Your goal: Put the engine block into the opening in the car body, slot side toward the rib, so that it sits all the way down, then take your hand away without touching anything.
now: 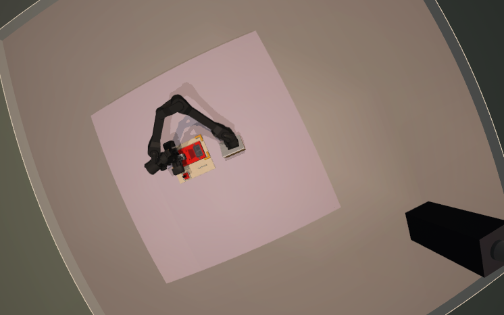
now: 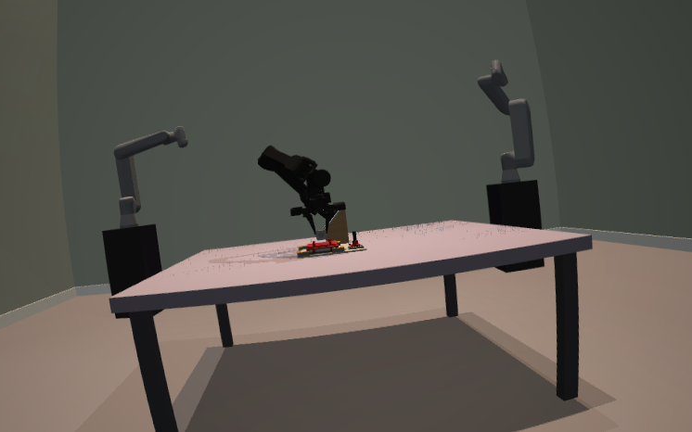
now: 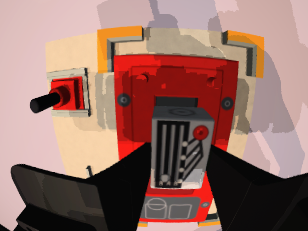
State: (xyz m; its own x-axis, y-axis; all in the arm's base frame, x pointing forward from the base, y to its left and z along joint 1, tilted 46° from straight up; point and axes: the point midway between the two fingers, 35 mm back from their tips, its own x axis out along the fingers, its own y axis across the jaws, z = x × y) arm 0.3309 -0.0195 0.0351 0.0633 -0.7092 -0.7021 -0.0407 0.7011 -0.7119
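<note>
Right now my gripper tip is 10 mm above the engine block. Also, from my gripper tip: base plate: 30 mm behind, 10 mm to the left, 50 mm below.
</note>
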